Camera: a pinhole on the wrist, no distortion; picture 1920 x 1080 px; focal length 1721.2 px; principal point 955.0 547.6 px. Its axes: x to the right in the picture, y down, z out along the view. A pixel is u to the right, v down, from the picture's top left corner.
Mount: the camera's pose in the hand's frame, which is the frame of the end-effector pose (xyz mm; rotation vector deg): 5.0 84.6 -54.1 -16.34 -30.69 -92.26
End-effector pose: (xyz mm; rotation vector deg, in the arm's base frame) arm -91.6 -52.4 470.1 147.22 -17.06 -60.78
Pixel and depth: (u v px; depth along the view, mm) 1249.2 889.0 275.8
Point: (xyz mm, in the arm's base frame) -243.3 -272.7 386.8
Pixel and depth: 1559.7 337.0 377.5
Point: -407.2 -241.7 384.1
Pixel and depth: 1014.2 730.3 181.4
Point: -178.9 -232.6 464.9
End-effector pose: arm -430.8 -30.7 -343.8 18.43 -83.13 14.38
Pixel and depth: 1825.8 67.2 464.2
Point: -899.5 -73.8 -506.5
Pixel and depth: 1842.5 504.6 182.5
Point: -604.8 4.5 -358.7
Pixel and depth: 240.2 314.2 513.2
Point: -881.8 365.4 -390.7
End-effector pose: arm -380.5 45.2 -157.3 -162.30 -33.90 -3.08
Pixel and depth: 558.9 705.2 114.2
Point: -312.3 -90.7 -226.8
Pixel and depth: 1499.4 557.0 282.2
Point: -362.0 -44.7 -419.3
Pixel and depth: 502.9 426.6 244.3
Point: -310.5 -171.9 -338.7
